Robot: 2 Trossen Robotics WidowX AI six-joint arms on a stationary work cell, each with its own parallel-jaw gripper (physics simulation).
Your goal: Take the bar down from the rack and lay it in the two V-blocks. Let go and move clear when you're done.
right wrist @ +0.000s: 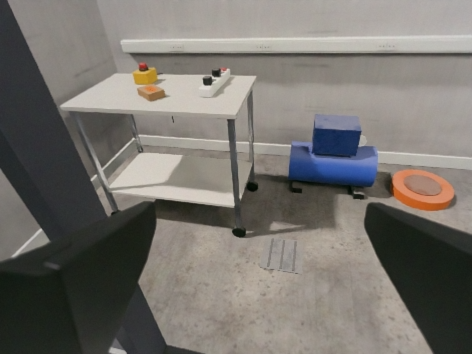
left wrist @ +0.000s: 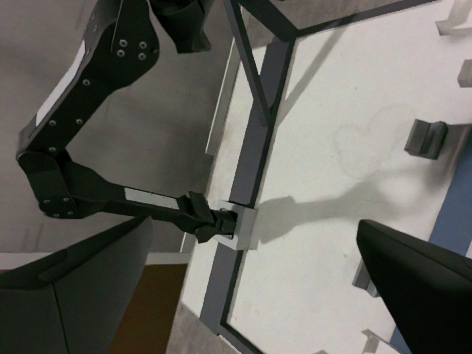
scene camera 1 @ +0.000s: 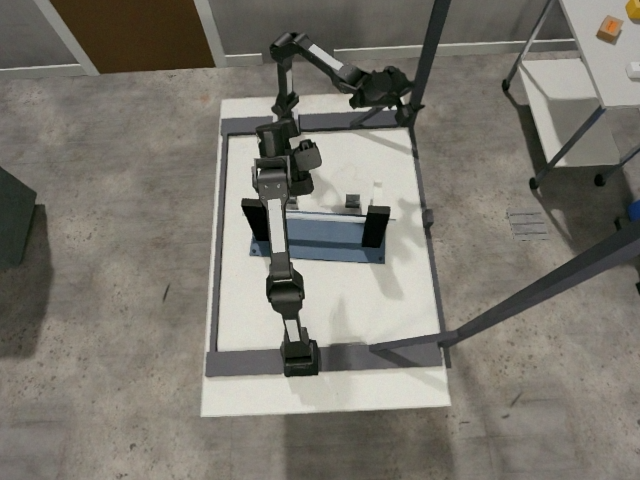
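Seen in the pictures: left gripper, fingertip midpoint: (left wrist: 254,228); right gripper, fingertip midpoint: (right wrist: 260,213) (scene camera 1: 419,95); left arm's base, link origin: (scene camera 1: 300,357); right arm's base, link origin: (left wrist: 226,223) (scene camera 1: 285,118).
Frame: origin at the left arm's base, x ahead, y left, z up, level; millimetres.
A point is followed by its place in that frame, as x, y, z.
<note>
The light bar (scene camera 1: 330,217) @(440, -116, 37) lies across the two black uprights of the rack (scene camera 1: 330,249) @(365, -112, -65) (left wrist: 450,220) @(495, -87, -65), which has a blue base. One grey V-block (scene camera 1: 352,200) @(544, -201, -48) (left wrist: 426,140) @(541, -199, -46) stands on the table behind the rack. The other V-block (scene camera 1: 293,202) @(554, 13, -59) (left wrist: 366,281) @(580, 38, -46) is partly hidden by my left arm in the scene view and by a finger in the left wrist view. No bar lies in the V-block that shows fully. My left gripper (scene camera 1: 305,173) (left wrist: 254,228) @(488, -49, 360) is open and empty, raised above the table behind the rack's left part. My right gripper (scene camera 1: 413,96) @(724, -405, 272) (right wrist: 260,213) @(724, -405, 272) is open and empty at the back right corner, away from the rack.
A white bracket (scene camera 1: 377,191) @(469, -263, 145) stands near the rack's right upright. Dark frame rails (scene camera 1: 216,248) (left wrist: 247,165) @(911, -117, -53) edge the white table, and a tall post (scene camera 1: 429,51) @(870, -452, 302) (right wrist: 37,125) @(870, -454, 276) rises beside my right gripper. A white cart (scene camera 1: 594,67) (right wrist: 175,107) stands beyond the table.
</note>
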